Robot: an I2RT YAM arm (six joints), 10 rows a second.
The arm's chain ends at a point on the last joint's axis. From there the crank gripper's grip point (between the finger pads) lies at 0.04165 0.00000 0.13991 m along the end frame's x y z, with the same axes.
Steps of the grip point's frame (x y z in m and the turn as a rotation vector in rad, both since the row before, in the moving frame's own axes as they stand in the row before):
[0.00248 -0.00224 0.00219 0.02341 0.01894 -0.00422]
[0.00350 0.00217 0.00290 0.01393 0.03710 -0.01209]
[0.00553 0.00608 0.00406 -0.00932 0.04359 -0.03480]
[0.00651 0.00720 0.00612 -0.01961 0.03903 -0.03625]
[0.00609 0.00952 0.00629 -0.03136 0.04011 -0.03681]
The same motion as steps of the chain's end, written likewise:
[-0.00015 0.00121 0.00304 0.02341 0.01894 -0.00422]
[-0.00165 0.00464 0.00456 0.01393 0.03710 -0.01209]
[-0.00052 0.00634 0.00601 -0.00932 0.04359 -0.03480]
[0.00106 0.00608 0.00786 -0.01961 0.03903 -0.03625]
[0.00046 0.00680 0.00812 -0.03136 0.04011 -0.03681]

